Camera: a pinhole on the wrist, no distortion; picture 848 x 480 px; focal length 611.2 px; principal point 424.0 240.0 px. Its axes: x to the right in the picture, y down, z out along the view. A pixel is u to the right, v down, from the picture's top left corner.
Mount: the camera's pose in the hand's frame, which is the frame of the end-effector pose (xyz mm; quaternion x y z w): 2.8 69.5 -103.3 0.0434 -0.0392 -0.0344 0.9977
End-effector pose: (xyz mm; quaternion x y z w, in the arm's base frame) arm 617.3 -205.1 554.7 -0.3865 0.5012 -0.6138 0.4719
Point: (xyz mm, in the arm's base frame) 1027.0 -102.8 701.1
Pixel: 238 113
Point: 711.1 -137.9 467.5
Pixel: 115 385
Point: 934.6 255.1 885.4
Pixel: outside the picture
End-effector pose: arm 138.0 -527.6 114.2 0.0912 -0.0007 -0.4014 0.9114
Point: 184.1 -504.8 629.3
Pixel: 440 360
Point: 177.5 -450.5 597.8
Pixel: 390 390
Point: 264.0 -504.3 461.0
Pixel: 521 440
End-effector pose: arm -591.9 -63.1 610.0 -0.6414 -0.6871 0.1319 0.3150
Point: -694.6 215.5 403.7
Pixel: 820 335
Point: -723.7 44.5 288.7
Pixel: 486 336
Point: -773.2 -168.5 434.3
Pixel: 211 51
